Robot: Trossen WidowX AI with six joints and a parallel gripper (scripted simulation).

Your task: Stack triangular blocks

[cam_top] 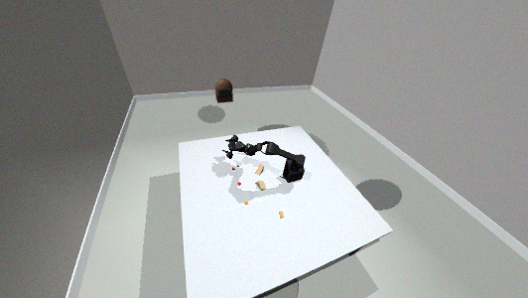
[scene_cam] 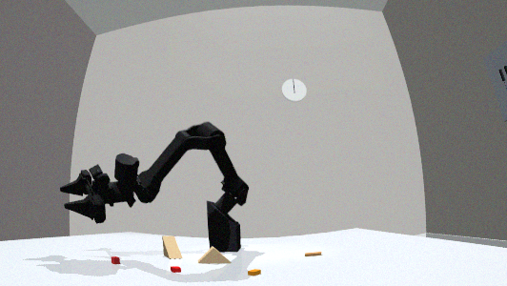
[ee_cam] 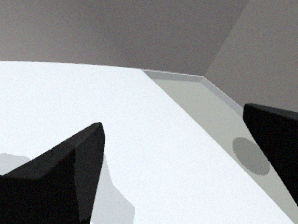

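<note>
Right now my gripper tip is 22 cm past the triangular block, 35 cm to the right of it and 13 cm above it. Also, from my gripper tip: orange piece: 7 cm behind, 47 cm to the left, 15 cm below; then tan stick: 28 cm behind, 62 cm to the left, 15 cm below.
</note>
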